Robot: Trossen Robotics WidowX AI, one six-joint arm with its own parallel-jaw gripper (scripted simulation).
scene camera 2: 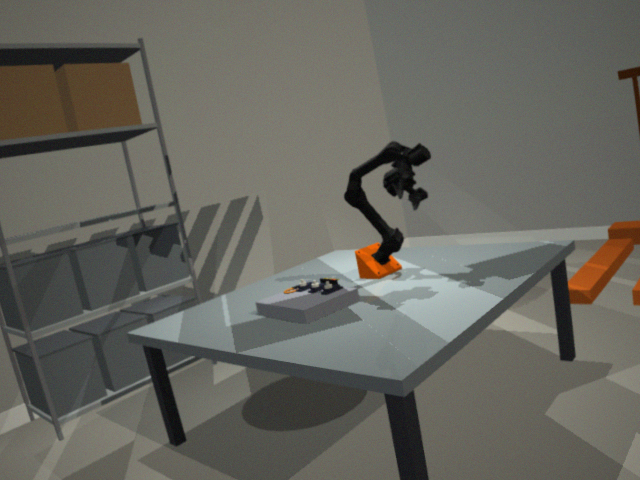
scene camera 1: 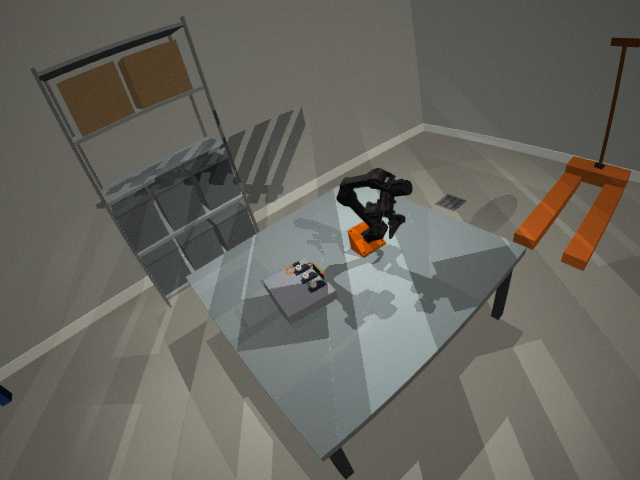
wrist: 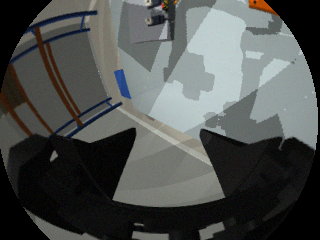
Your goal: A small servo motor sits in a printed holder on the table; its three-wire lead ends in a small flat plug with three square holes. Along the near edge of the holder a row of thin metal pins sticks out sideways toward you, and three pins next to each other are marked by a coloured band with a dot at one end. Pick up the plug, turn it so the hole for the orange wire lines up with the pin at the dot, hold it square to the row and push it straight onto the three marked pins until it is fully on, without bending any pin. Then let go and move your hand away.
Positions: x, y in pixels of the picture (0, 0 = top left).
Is the gripper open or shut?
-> Open.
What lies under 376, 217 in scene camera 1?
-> The gripper.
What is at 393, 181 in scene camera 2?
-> The gripper.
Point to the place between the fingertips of the gripper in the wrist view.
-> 168, 132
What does the gripper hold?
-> Nothing.
